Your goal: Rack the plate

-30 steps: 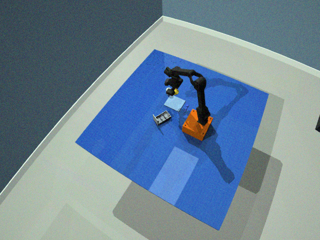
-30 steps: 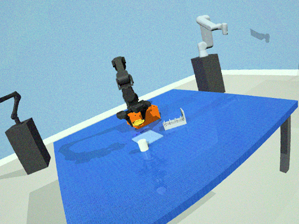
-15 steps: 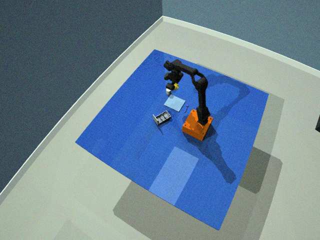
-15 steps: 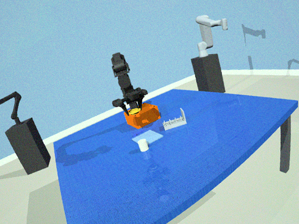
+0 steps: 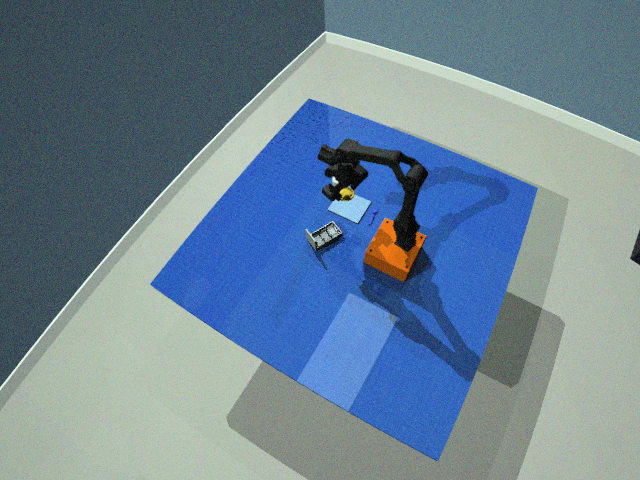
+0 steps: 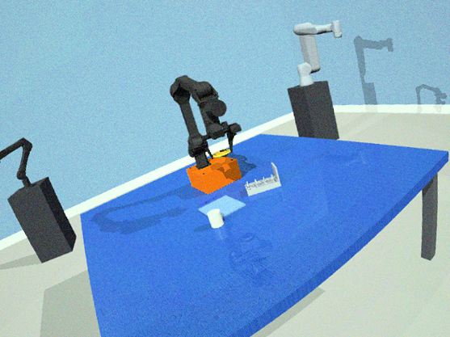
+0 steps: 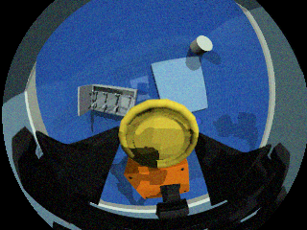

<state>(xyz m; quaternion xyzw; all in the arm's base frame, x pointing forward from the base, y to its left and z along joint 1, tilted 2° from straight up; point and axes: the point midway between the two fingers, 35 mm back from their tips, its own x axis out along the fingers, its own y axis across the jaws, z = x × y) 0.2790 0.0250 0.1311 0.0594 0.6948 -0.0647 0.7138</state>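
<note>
The grey dish rack lies 10 mm ahead of my gripper tip, 120 mm to the left of it and 160 mm below it. Round my gripper tip: white cup: 140 mm ahead, 130 mm to the right, 160 mm below; then pale blue mat: 30 mm ahead, 70 mm to the right, 180 mm below; then yellow plate: 10 mm above.
</note>
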